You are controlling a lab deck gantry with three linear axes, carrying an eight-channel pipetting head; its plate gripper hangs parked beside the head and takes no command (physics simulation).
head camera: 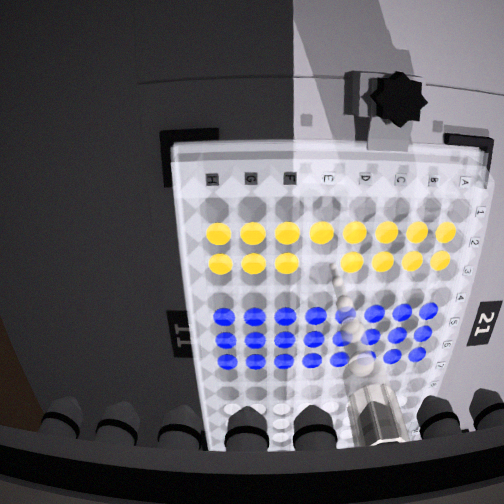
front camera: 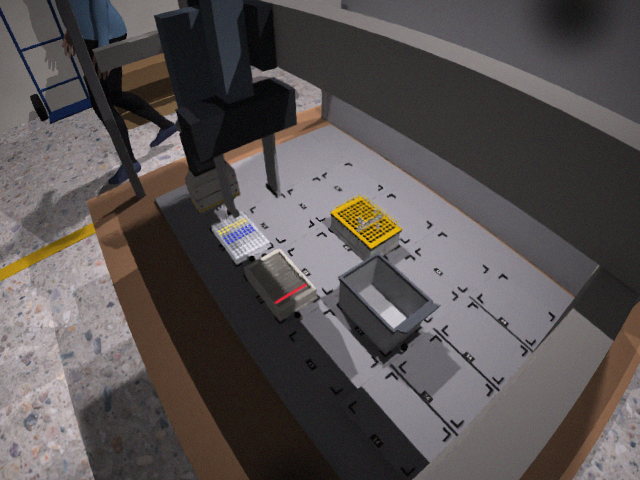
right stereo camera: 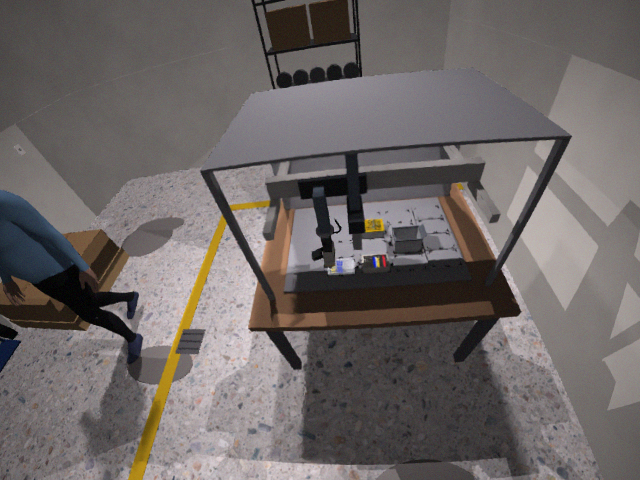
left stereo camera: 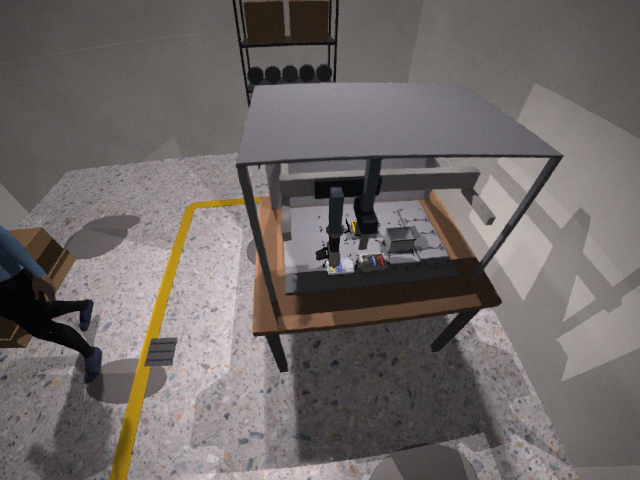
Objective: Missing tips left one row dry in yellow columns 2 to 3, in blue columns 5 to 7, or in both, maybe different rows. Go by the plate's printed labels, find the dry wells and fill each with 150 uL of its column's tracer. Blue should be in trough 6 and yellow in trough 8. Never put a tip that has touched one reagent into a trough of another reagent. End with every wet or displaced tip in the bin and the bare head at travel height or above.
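The white plate (front camera: 256, 254) (head camera: 280, 156) lies under the head. By its labels, yellow fills column 2 in rows A to H; in column 3, well E3 (head camera: 319, 272) shows no yellow. Blue shows in every row of columns 5 to 7, some wells partly hidden by a pale tip (head camera: 352, 327) on one channel. The tip shows no yellow inside; its end appears near E3. The other visible nozzles are bare. The trough block (front camera: 290, 307) shows a red strip in the front view; blue, yellow and red show in the right stereo view. My parked gripper (front camera: 253, 203) is open and empty.
The yellow tip rack (front camera: 379, 241) (right stereo camera: 374, 225) stands behind the trough block, with some grey shapes on top. The grey open bin (front camera: 361, 321) (right stereo camera: 408, 246) stands right of the trough block. A dark clamp knob (head camera: 399, 99) is at the plate's row-label edge. A person stands beyond the table.
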